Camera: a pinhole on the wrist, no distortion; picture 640 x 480 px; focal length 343.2 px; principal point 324.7 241.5 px. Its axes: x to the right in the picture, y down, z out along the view. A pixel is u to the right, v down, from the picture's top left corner.
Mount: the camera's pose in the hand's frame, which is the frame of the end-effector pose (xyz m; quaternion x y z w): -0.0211 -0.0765 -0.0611 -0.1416 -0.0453 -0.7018 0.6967
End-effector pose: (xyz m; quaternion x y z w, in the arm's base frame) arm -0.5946 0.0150 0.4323 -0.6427 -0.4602 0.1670 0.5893
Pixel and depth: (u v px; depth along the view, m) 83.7 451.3 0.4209
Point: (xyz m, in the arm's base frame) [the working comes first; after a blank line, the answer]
In the camera's frame: -0.2956 0.2573 0.4209

-0.4953 0.4172 0.1850
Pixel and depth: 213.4 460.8 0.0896
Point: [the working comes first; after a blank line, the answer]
In the camera's frame: -0.0291 0.0573 0.0896

-0.5874 0.0549 0.4697
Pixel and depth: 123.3 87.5 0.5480
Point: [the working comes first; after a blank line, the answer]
In the camera's frame: -0.3216 -0.2459 0.5480

-0.8558 0.1557 -0.0829
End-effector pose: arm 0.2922 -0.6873 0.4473 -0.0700 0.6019 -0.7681 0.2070
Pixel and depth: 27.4 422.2 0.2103
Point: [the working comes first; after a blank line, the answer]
In the camera's frame: -0.1822 0.1107 0.2103

0.2510 -0.8317 0.3072
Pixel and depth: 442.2 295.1 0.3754
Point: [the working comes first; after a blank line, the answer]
In the camera's frame: 0.1285 0.0586 0.3754

0.3025 -0.9932 0.6198
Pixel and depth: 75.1 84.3 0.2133
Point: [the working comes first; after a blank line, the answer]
In the camera's frame: -0.1551 -0.0977 0.2133

0.4460 -0.7789 0.3655
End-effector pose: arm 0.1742 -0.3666 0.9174 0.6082 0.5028 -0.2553 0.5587
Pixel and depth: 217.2 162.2 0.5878
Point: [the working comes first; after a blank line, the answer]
In the camera's frame: -0.1841 -0.1358 0.5878

0.4954 -0.7992 0.9790
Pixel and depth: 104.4 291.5 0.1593
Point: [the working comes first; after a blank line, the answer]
In the camera's frame: -0.1023 0.0232 0.1593

0.2544 -0.4085 0.9095
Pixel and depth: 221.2 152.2 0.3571
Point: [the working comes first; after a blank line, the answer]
In the camera's frame: -0.1077 -0.0929 0.3571

0.3269 -0.6197 0.9620
